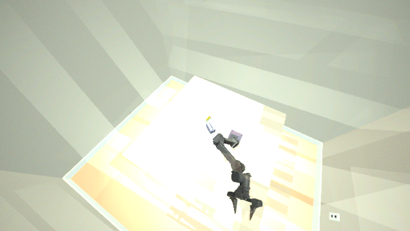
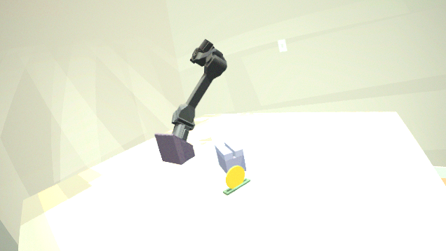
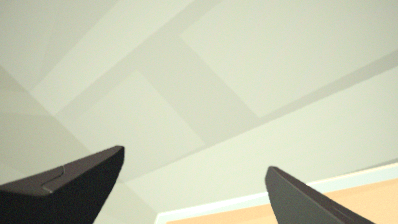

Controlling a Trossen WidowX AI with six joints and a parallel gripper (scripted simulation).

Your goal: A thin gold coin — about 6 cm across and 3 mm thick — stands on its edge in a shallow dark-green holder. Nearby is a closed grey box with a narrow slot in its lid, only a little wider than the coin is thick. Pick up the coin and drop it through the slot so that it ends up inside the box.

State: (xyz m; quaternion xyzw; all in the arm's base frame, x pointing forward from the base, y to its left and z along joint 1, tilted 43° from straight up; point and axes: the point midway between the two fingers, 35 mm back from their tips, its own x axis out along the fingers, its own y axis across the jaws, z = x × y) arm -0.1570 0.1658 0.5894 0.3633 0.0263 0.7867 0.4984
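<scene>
My gripper tip is 49 cm short of the gold coin, 68 cm to the left of it and 36 cm above it.
</scene>
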